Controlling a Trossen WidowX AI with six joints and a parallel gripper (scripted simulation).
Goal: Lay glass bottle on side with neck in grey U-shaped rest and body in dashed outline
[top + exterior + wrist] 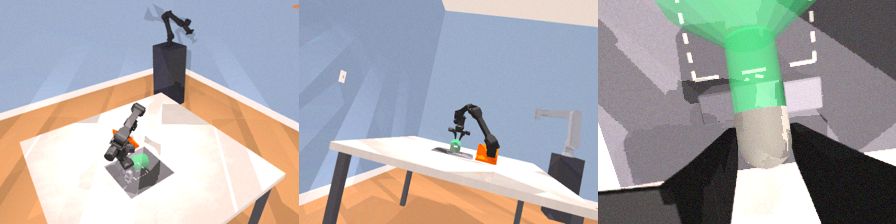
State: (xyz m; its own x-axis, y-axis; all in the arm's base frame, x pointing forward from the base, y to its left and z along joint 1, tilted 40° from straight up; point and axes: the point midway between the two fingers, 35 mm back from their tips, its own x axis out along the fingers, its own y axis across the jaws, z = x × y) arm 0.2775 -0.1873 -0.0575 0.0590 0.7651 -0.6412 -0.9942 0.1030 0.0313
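Now: the green glass bottle 50 mm to the left of my gripper tip and 10 mm below it. Also, from my gripper tip: dark grey mat 90 mm to the left, 90 mm below.
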